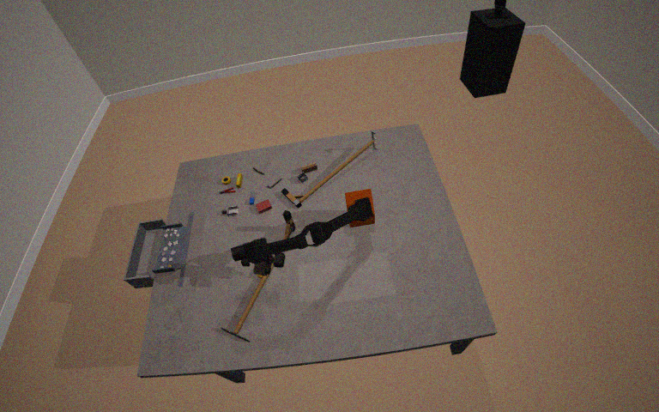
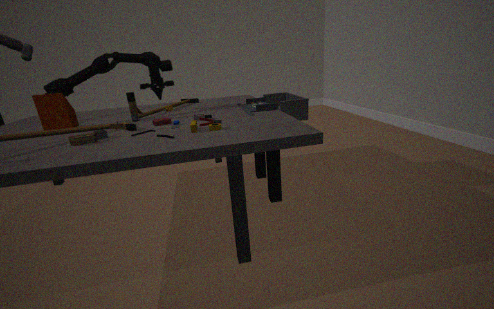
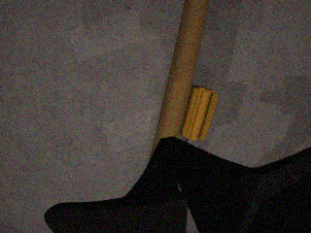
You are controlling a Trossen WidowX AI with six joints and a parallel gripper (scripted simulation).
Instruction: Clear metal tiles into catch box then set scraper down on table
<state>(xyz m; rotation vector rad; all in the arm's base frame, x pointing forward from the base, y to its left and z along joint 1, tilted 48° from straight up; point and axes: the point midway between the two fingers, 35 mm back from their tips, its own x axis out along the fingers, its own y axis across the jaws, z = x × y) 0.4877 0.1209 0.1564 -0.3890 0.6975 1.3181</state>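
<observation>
Now: gripper tip 2 cm short of the long scraper, 1 cm to the right of it and 1 cm above it. The rest, counted from my gripper tip: blue piece (49 cm to the right, 7 cm below, 7 cm ahead); yellow screwdriver (6 cm below, 4 cm ahead, 2 cm to the right); red block (41 cm to the right, 6 cm below, 1 cm ahead).
</observation>
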